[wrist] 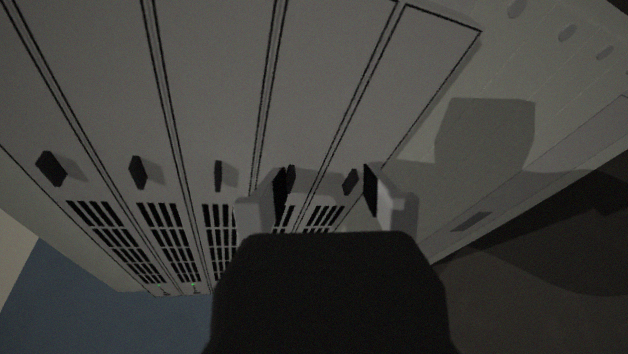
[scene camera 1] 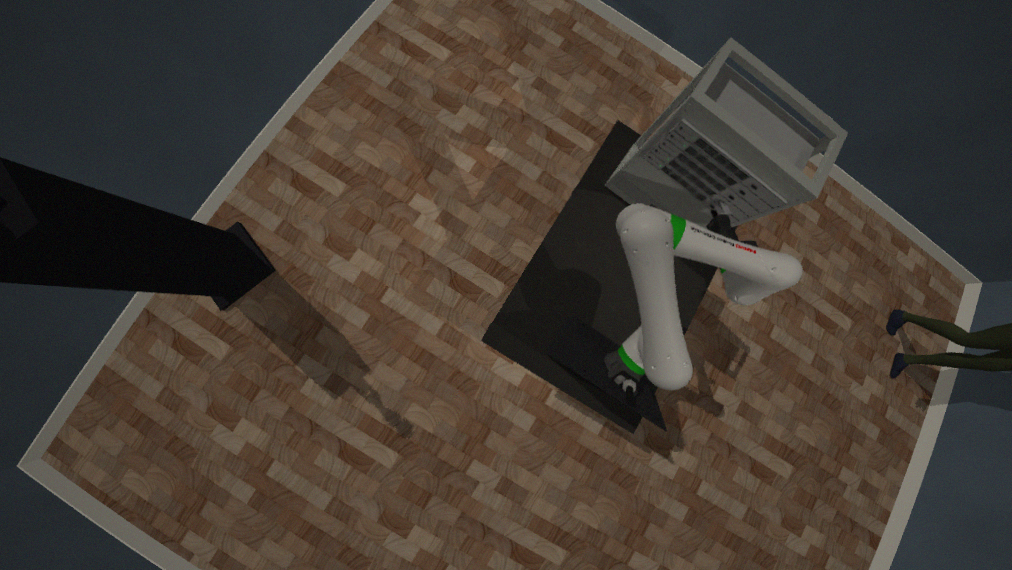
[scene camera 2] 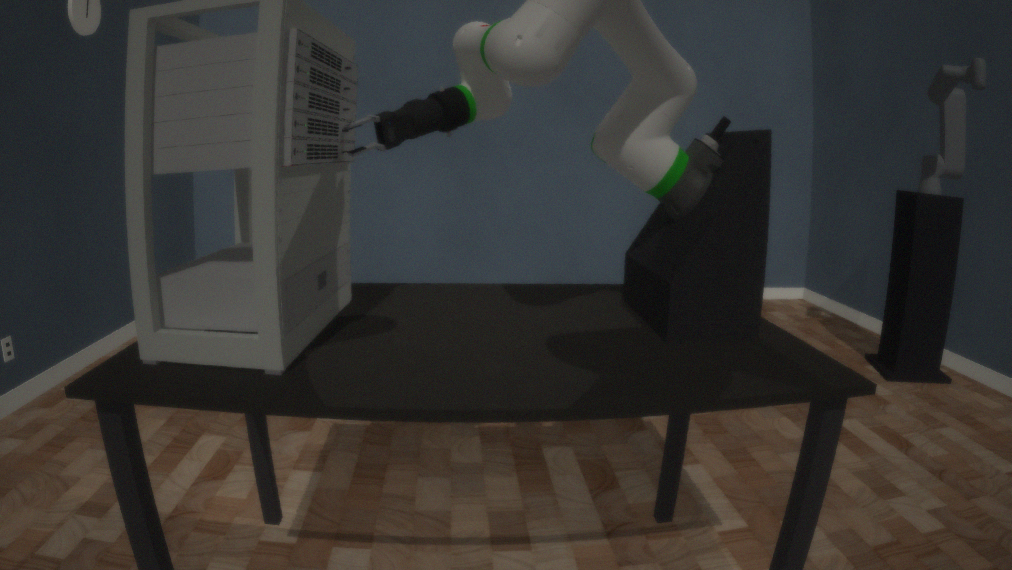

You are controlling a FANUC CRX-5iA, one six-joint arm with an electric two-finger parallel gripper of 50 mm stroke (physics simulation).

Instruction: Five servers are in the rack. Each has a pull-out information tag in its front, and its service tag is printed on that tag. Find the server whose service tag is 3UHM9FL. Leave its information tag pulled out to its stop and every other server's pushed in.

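Places are measured from the arm's base along level axes (x ahead, y left, z up), in millimetres.
Where they show: gripper, fingertip midpoint: (wrist: 324, 181) (scene camera 1: 717, 206) (scene camera 2: 347, 141); arm's base, origin of the base link: (scene camera 1: 620, 370) (scene camera 2: 692, 192).
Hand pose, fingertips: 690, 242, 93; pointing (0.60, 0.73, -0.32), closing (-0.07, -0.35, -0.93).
Each offset is from my fingertips to the top centre of the thing, as dx, dy, dz. Level surfaces: height alone.
The grey rack (scene camera 1: 788, 85) (scene camera 2: 267, 212) holds five stacked servers (scene camera 1: 708, 169) (scene camera 2: 316, 99) (wrist: 215, 100). Each has a small dark information tag at its front. In the wrist view the tags of the upper three servers (wrist: 51, 169) (wrist: 138, 172) (wrist: 218, 175) are short stubs. The fourth server's tag {+2, +7, +23} (wrist: 291, 178) shows beside my left finger's tip. The lowest server's tag {+2, +7, -20} (wrist: 350, 182) shows between the fingers, nearer the right one. No service tag text is legible. My gripper (scene camera 2: 346, 141) (wrist: 324, 181) is open and empty, close to the lower servers' fronts.
The rack stands on the dark table {dz -370} (scene camera 2: 467, 368). A black angled stand (scene camera 2: 729, 233) carries the arm's base at the table's other end. A black pedestal (scene camera 2: 920, 283) with another arm (scene camera 2: 952, 134) stands beyond. A person's legs (scene camera 1: 948, 332) show at the right in scene camera 1.
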